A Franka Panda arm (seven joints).
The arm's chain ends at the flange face. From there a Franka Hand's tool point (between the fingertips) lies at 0.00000 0.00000 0.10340 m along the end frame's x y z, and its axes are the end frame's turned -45 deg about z.
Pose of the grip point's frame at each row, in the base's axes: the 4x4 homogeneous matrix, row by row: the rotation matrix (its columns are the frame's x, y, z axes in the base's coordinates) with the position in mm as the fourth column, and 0 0 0 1 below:
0.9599 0.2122 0.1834 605.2; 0.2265 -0.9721 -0.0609 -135.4; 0.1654 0.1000 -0.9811 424.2; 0 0 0 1
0.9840 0.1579 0.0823 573.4; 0.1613 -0.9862 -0.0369 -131.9; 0.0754 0.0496 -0.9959 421.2; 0 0 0 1
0.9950 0.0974 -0.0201 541.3; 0.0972 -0.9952 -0.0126 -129.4; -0.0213 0.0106 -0.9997 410.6; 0 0 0 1
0.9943 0.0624 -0.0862 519.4; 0.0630 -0.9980 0.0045 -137.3; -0.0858 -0.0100 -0.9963 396.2; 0 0 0 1
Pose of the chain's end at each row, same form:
0.8288 -0.5287 0.1834 586.2; -0.5272 -0.8475 -0.0609 -129.1; 0.1877 -0.0462 -0.9811 525.6; 0 0 0 1
0.8074 -0.5841 0.0823 564.9; -0.5833 -0.8114 -0.0369 -128.1; 0.0884 -0.0182 -0.9959 524.2; 0 0 0 1
0.7724 -0.6347 -0.0201 543.4; -0.6350 -0.7724 -0.0126 -128.1; -0.0076 0.0226 -0.9997 514.0; 0 0 0 1
0.7472 -0.6590 -0.0862 528.3; -0.6611 -0.7502 0.0045 -137.8; -0.0677 0.0536 -0.9963 499.2; 0 0 0 1

